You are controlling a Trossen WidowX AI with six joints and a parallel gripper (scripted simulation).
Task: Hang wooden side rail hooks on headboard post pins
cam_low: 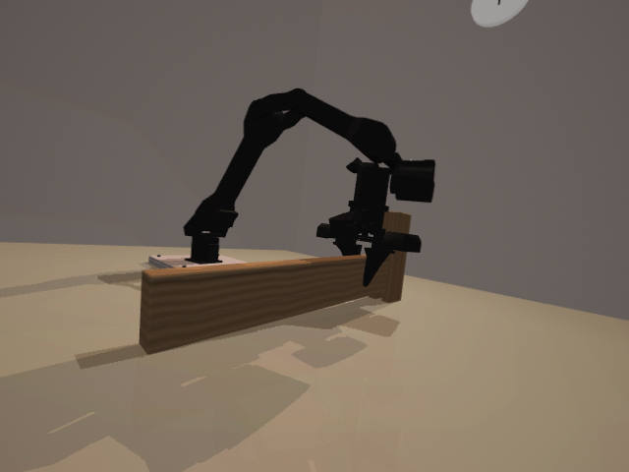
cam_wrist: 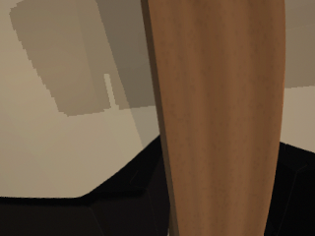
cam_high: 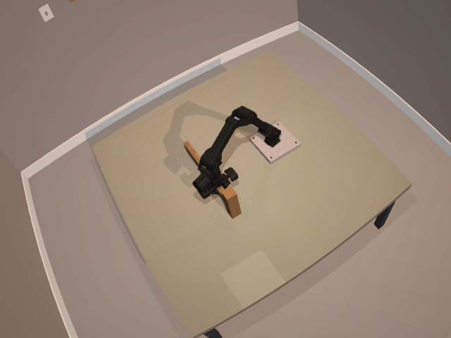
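Right now the headboard post is 20 mm ahead of my gripper tip, 100 mm to the left of it and 40 mm above it.
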